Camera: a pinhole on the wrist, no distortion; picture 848 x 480 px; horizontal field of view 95.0 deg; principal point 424.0 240.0 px. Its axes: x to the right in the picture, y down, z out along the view. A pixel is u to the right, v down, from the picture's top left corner.
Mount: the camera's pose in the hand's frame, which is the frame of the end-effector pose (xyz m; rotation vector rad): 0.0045 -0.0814 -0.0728 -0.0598 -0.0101 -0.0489
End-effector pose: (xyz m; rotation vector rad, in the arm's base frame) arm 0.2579 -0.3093 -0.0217 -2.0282 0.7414 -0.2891
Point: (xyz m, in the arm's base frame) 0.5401 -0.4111 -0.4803
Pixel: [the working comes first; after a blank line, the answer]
In the camera's frame: 0.3043 0.3859 0.4053

outside the picture
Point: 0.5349 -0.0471 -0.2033
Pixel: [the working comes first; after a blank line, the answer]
In the camera's frame: 0.0752 -0.0021 0.4843

484 238
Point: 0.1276 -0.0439 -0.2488
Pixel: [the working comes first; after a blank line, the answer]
In the camera's frame: -0.2557 0.1866 0.3332

126 458
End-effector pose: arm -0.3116 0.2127 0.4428 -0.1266 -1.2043 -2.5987
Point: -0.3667 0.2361 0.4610
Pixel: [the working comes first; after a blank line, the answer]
In the camera's frame: 0.0449 0.0607 0.1076

586 459
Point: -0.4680 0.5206 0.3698
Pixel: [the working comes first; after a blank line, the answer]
In the camera's frame: 0.0799 -0.2180 0.2512

outside the picture
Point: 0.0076 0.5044 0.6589
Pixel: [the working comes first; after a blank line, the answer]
In the camera's frame: -0.3320 0.1087 0.4345

127 337
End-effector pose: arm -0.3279 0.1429 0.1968 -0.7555 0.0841 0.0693
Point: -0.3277 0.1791 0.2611
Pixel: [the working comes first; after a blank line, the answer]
In the camera's frame: -0.0110 0.0546 0.1479

395 383
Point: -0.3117 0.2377 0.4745
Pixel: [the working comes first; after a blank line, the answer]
In the camera's frame: -0.0075 -0.0613 0.3371

415 169
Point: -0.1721 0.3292 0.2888
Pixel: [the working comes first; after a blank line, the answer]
In the camera's frame: 0.1434 0.1299 0.2820

622 419
